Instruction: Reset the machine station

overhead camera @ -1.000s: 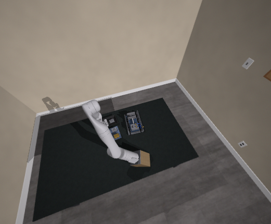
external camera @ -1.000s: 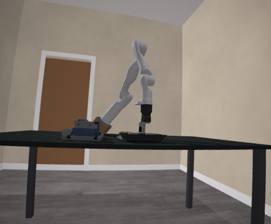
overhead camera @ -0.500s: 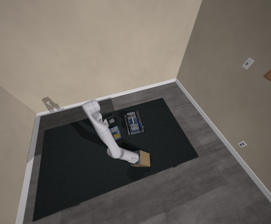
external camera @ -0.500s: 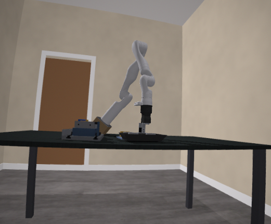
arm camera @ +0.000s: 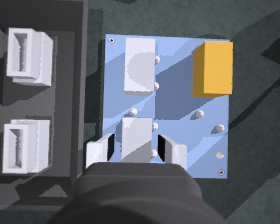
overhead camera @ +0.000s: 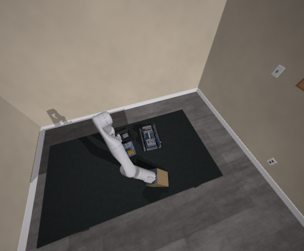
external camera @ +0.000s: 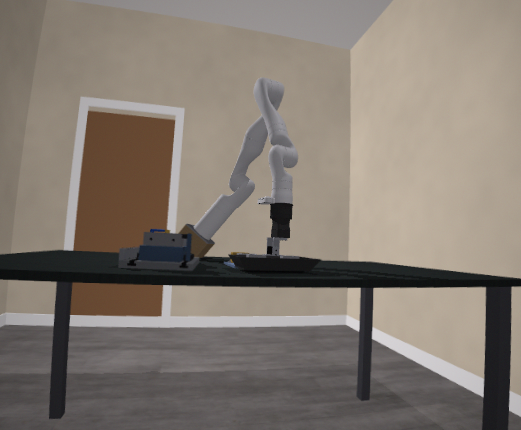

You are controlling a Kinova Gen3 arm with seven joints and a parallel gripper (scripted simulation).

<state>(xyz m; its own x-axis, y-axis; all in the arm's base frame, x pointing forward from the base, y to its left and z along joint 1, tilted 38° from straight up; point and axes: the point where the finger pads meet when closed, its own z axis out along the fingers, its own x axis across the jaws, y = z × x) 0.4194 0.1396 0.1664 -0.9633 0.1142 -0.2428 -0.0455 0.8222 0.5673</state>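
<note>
Right now my hand is 5 cm to the left of the bluish plate, 5 cm above it and 4 cm past it. Round my hand: vise 34 cm to the right, 2 cm ahead, 1 cm below; then yellow brass blank 9 cm to the right, 9 cm behind, 3 cm below.
</note>
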